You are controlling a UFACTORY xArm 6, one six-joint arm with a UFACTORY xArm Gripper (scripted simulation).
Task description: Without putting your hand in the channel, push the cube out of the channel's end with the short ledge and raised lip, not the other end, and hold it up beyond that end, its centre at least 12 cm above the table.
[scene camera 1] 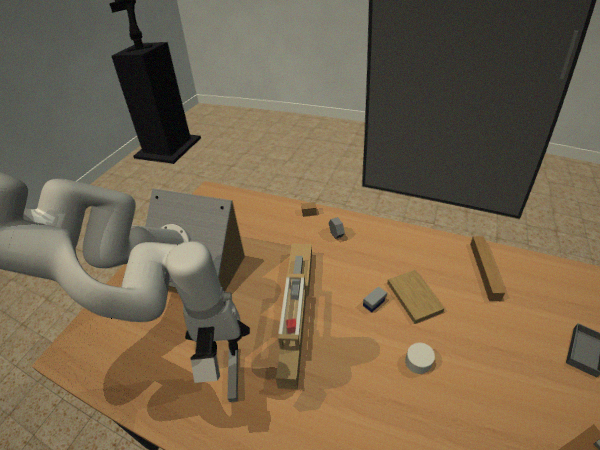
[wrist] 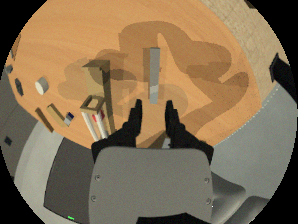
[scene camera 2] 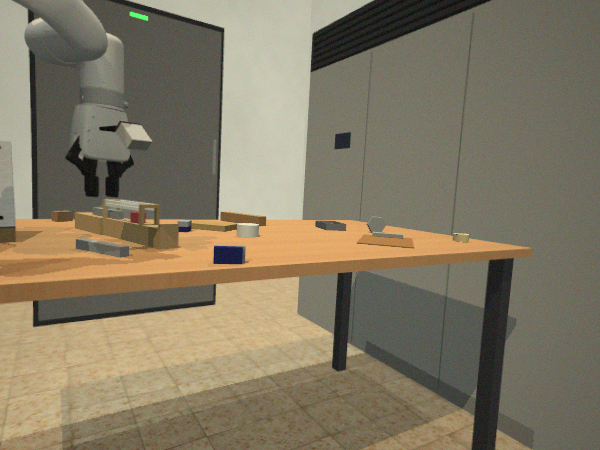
Note:
In view: the gripper [scene camera 1: 224,350], a wooden plate [scene camera 1: 419,302] and a wooden beam [scene camera 1: 490,277].
The gripper is seen too in the wrist view [wrist: 153,107].

